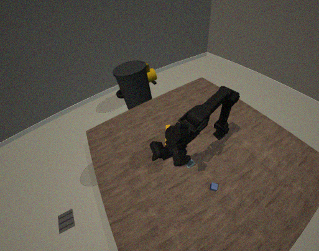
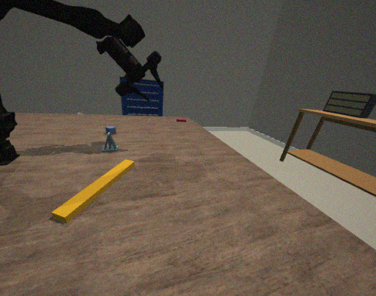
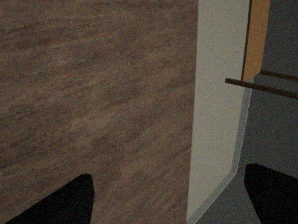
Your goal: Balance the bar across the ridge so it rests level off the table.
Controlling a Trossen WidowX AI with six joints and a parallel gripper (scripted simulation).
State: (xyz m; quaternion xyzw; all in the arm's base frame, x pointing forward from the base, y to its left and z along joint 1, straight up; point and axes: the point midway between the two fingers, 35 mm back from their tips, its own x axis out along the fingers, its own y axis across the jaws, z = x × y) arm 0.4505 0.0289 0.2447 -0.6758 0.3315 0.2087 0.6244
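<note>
My gripper tip is now 210 mm above the yellow bar, 200 mm to the left of it and 160 mm past it. Also, from my gripper tip: small blue cube (210 mm to the left, 200 mm below, 190 mm behind); small red block (480 mm to the left, 270 mm ahead, 210 mm below).
</note>
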